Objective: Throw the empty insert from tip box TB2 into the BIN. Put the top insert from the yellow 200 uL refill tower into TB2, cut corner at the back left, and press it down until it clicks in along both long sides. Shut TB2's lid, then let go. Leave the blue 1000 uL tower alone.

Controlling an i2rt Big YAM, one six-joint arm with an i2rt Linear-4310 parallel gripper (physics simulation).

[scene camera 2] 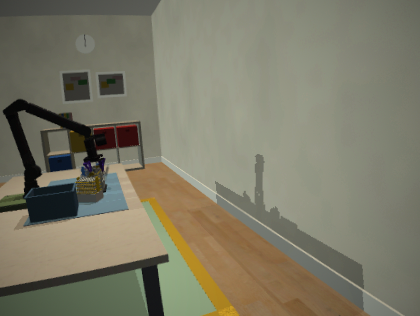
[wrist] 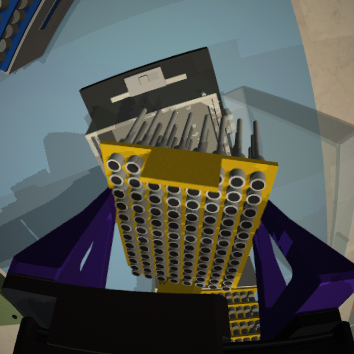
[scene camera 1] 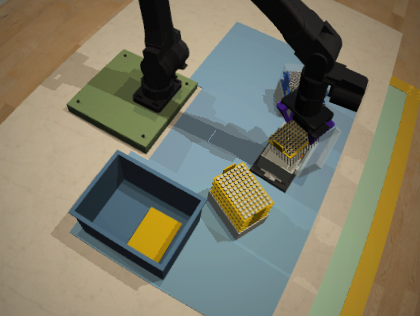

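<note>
My gripper (scene camera 1: 300,131) (scene camera 2: 95,168) (wrist: 184,197) is shut on the long sides of a yellow tip insert (scene camera 1: 289,141) (wrist: 181,169). The insert is above the open tip box TB2 (scene camera 1: 274,169) (wrist: 200,67), its grey tips pointing down over the opening; how far they reach in is hard to tell. TB2's clear lid (scene camera 1: 326,150) (wrist: 295,117) stands open at one side. The yellow refill tower (scene camera 1: 243,192) (scene camera 2: 89,186) (wrist: 244,314) stands between TB2 and the bin (scene camera 1: 119,250) (scene camera 2: 54,205). A plain yellow piece (scene camera 1: 155,234) lies in the bin.
The blue tower (scene camera 1: 285,84) (wrist: 19,35) stands behind the gripper, partly hidden by the arm in scene camera 1. The arm's base stands on a green board (scene camera 1: 107,115). A blue mat (scene camera 1: 225,280) lies under the boxes and the bin.
</note>
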